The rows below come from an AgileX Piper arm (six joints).
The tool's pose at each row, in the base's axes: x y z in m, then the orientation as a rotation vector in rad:
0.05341 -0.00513 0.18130 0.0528 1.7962 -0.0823
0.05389 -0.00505 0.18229 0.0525 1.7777 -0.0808
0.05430 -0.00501 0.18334 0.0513 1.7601 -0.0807
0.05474 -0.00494 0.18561 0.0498 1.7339 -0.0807
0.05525 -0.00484 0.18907 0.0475 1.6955 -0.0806
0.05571 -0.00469 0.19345 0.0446 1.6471 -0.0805
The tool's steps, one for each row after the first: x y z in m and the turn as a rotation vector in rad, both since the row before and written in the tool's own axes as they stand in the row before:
-0.00107 0.00009 0.00024 -0.0009 -0.0185 0.0014
-0.00111 0.00005 0.00018 -0.0004 -0.0176 0.0000
-0.00231 0.00005 0.00000 -0.0004 -0.0262 0.0000
-0.00350 0.00005 -0.00007 -0.0006 -0.0385 0.0000
-0.00440 0.00007 -0.00010 -0.0008 -0.0485 0.0000

